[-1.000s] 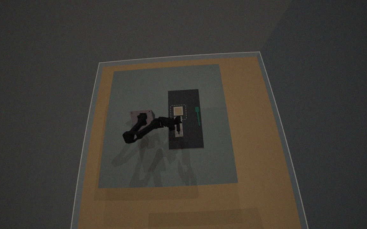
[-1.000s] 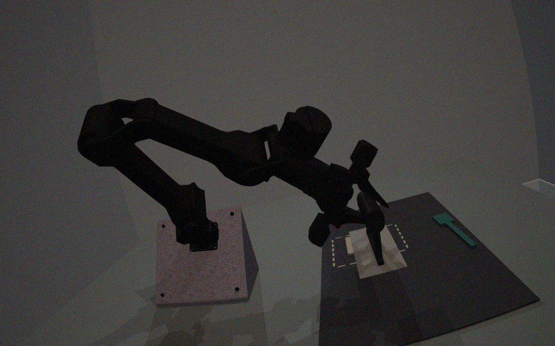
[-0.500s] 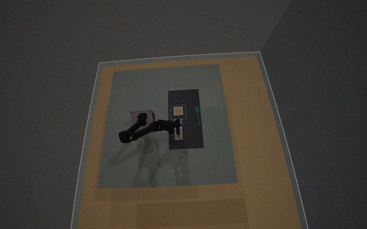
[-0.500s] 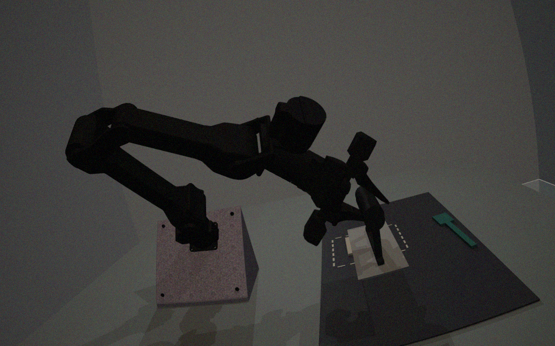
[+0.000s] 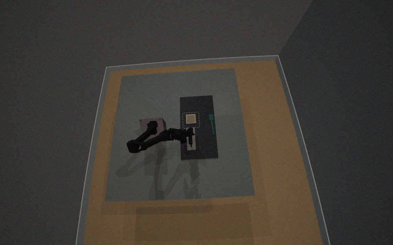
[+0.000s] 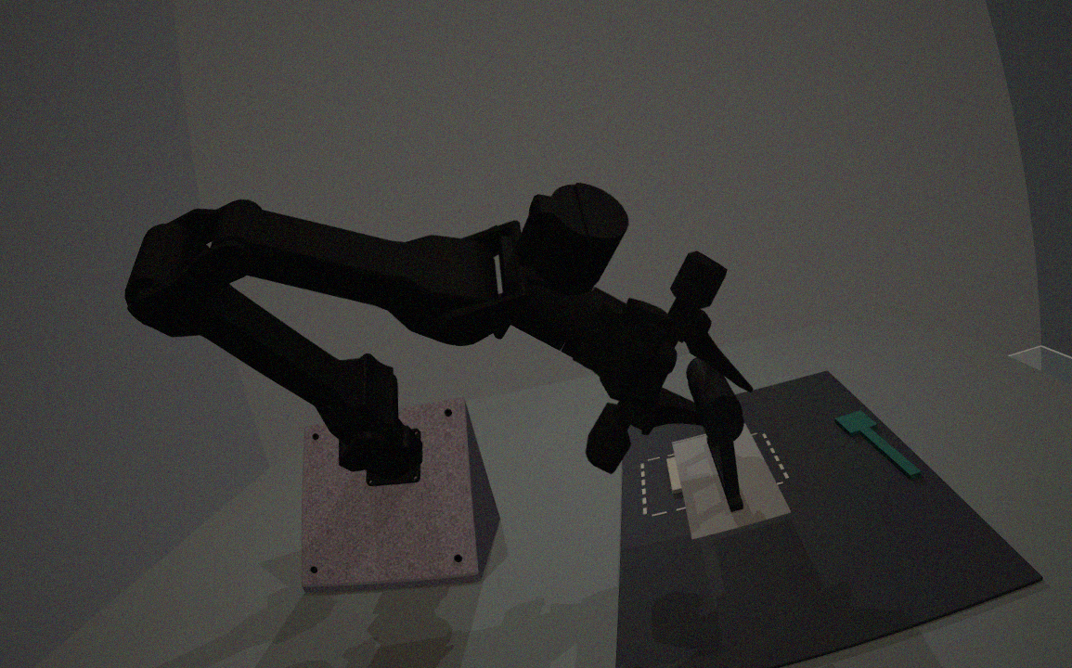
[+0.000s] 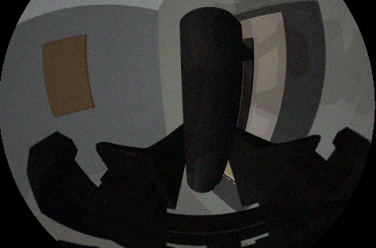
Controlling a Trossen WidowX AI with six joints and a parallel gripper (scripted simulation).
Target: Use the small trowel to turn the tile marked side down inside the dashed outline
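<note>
My gripper tip is 20 mm past the trowel and 10 mm above it. Also, from my gripper tip: dark mat (150 mm below, 130 mm to the left, 40 mm ahead); teal t-shaped piece (180 mm ahead, 150 mm to the left, 130 mm below); tile (200 mm to the left, 130 mm below, 20 mm behind).
</note>
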